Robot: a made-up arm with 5 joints.
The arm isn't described. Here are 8 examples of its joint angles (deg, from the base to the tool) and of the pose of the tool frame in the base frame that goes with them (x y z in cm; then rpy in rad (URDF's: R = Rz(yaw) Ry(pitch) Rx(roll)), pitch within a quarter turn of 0, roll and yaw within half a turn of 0).
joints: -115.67 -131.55 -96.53 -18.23 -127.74
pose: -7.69 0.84 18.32 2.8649 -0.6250 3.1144
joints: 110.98 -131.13 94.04 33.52 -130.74
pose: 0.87 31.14 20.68 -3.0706 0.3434 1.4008
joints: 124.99 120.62 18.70 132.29 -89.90
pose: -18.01 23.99 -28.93 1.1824 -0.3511 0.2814
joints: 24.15 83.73 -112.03 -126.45 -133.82
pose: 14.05 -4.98 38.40 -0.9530 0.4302 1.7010
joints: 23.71 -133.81 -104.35 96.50 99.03
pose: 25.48 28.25 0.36 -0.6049 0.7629 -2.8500
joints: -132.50 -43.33 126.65 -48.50 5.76
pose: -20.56 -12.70 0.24 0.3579 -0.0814 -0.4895
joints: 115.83 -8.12 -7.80 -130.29 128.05
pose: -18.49 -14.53 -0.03 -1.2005 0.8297 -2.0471
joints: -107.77 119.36 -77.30 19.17 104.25
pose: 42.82 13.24 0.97 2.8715 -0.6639 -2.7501
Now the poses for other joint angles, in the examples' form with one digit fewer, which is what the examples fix.
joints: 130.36 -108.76 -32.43 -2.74 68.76
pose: 21.4 16.4 14.9 -0.857 0.360 -2.979
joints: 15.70 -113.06 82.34 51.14 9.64
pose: 2.2 29.5 -18.2 1.047 0.200 -1.231
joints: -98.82 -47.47 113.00 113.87 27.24
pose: -31.2 -10.6 31.3 -2.084 0.119 -1.025
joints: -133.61 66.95 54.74 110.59 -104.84
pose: 45.3 -28.4 -8.4 -0.802 -0.884 0.727
